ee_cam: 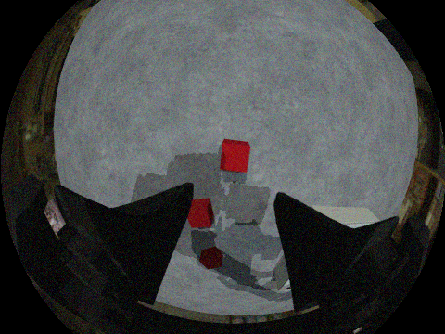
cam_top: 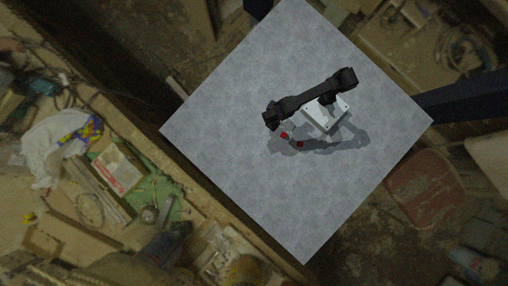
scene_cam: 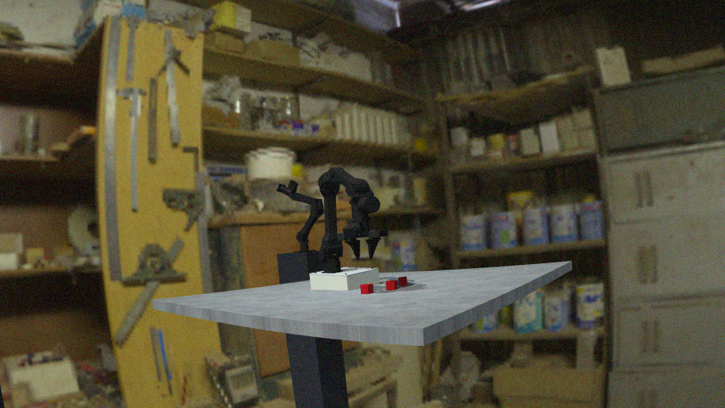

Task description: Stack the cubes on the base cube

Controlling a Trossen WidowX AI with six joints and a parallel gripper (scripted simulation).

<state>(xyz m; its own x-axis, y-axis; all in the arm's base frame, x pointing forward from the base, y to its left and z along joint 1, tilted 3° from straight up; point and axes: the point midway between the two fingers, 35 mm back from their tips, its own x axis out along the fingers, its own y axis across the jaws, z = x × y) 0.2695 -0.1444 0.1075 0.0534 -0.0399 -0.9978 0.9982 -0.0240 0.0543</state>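
Now: gripper tip 4 cm short of the red cube, 10 cm to the right of it and 11 cm above it.
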